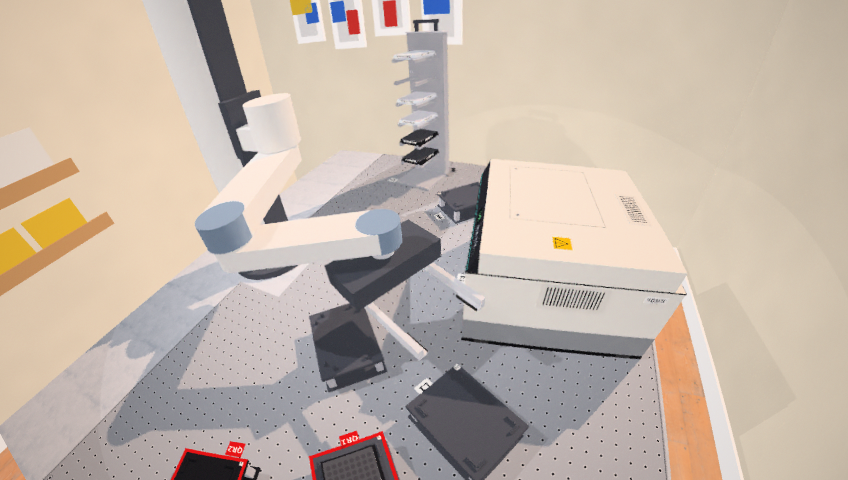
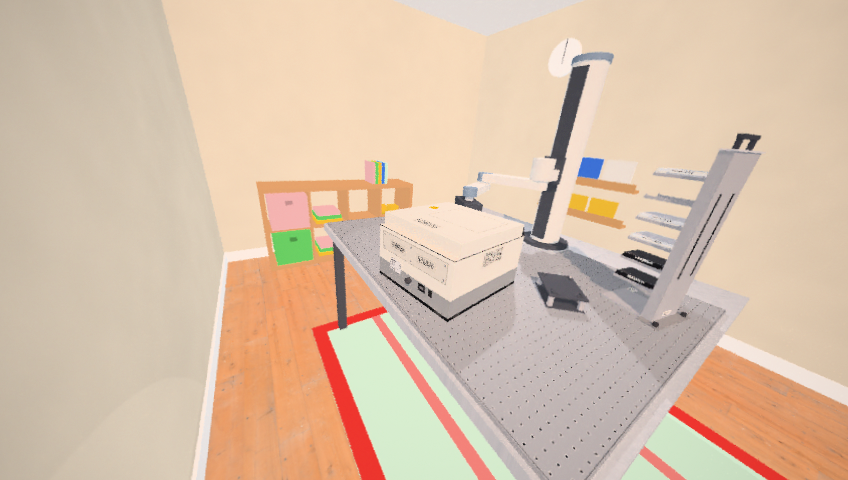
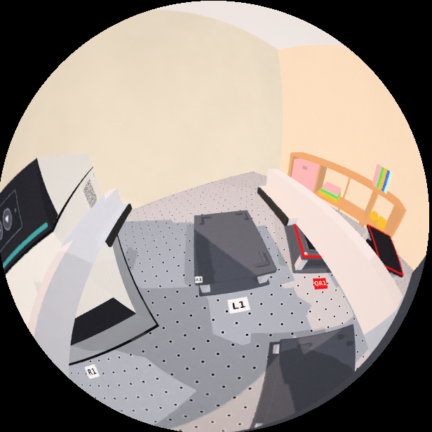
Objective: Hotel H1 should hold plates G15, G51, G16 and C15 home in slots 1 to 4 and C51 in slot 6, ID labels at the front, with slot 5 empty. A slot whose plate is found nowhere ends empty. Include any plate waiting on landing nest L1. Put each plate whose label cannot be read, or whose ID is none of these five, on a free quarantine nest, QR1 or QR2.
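Frame: origin at the arm's base, x ahead, y left, z up, level; centimetres.
Where they show: gripper, between the fingertips: (image 1: 454, 327); arm's base, origin of its link: (image 2: 543, 241).
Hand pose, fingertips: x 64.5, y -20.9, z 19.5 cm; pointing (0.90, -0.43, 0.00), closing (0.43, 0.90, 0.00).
Each offset is from my fingertips to the top centre of the thing. "*": to the spot under its first point.
My gripper (image 1: 450, 328) (image 3: 191, 186) is open and empty, above the table between the bench device and nest L1 {dx +4.7, dy -7.2, dz -12.7 cm} (image 1: 467, 419) (image 3: 227, 240). L1 carries no plate. Hotel H1 (image 1: 437, 101) (image 2: 699, 231) stands at the back. Its two lowest slots hold black plates {dx -36.4, dy +74.6, dz -7.5 cm} (image 1: 420, 156) {dx -36.4, dy +74.6, dz -0.4 cm} (image 1: 419, 137). Above them are two clear or white plates {dx -36.4, dy +74.6, dz +6.7 cm} (image 1: 417, 117) {dx -36.4, dy +74.6, dz +13.8 cm} (image 1: 416, 98), then a bare shelf (image 1: 415, 80), then a light plate {dx -36.4, dy +74.6, dz +28.0 cm} (image 1: 415, 55) on top. Their IDs are unreadable. Red-rimmed QR1 {* dx -4.3, dy -17.2, dz -13.2 cm} (image 1: 389, 455) (image 3: 299, 240) holds a dark plate with a well grid {* dx -8.5, dy -21.1, dz -11.8 cm} (image 1: 351, 466). QR2 {* dx -30.4, dy -29.7, dz -13.2 cm} (image 1: 214, 455) has a black top; its load is unclear.
The cream bench device {dx +14.4, dy +31.1, dz +6.2 cm} (image 1: 571, 220) (image 2: 446, 237) stands beside the gripper, with the R1 label (image 3: 91, 371) near its front. A bare dark nest {dx -22.8, dy -0.3, dz -12.3 cm} (image 1: 348, 344) (image 3: 315, 375) lies below the hand. Another dark nest {dx -14.1, dy +59.8, dz -12.7 cm} (image 1: 461, 199) (image 2: 561, 288) stands between device and hotel.
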